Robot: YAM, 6 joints.
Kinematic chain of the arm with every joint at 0, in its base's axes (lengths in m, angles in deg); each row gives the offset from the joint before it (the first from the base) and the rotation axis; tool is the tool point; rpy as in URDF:
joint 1: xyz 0 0 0.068 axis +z
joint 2: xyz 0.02 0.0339 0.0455 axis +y
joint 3: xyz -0.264 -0.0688 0 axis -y
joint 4: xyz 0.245 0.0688 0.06 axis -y
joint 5: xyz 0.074 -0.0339 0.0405 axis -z
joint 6: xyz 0.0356 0 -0.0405 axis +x
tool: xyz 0 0 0 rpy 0 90 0
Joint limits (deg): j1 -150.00..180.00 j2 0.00..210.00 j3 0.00..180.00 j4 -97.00..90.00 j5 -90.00..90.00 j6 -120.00..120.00
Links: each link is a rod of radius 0.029 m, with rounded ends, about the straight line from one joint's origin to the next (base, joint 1, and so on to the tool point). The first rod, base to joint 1, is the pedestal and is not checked.
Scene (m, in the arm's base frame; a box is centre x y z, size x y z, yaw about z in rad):
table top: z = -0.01
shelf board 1: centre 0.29 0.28 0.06 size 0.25 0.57 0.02 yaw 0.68
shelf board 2: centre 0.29 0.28 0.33 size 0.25 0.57 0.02 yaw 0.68
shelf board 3: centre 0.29 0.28 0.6 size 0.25 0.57 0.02 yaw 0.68
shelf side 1: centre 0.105 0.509 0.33 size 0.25 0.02 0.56 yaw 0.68
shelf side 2: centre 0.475 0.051 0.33 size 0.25 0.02 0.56 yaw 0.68
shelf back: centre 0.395 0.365 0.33 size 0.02 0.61 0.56 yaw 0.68
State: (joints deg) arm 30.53 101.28 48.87 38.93 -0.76 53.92
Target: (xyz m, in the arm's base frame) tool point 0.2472 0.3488 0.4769
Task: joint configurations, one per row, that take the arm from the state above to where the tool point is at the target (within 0.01 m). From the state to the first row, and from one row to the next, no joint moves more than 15 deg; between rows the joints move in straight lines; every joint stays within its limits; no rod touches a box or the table.
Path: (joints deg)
1: 28.04 88.36 37.36 42.47 -0.12 53.92
2: 25.55 75.43 25.86 46.01 0.52 53.92
3: 23.05 62.51 14.35 49.55 1.16 53.92
4: 20.56 49.59 2.85 53.09 1.81 53.92
5: 34.19 50.95 16.61 49.91 -0.53 53.92
6: 47.81 52.32 30.38 46.74 -2.87 53.92
7: 61.44 53.68 44.14 43.57 -5.20 53.92
8: 75.07 55.05 57.90 40.40 -7.54 53.92
9: 69.92 67.74 68.88 40.63 -6.21 53.92
10: 64.78 80.42 79.86 40.85 -4.89 53.92
11: 59.63 93.10 90.84 41.08 -3.57 53.92
12: 54.49 105.79 101.82 41.31 -2.24 53.92

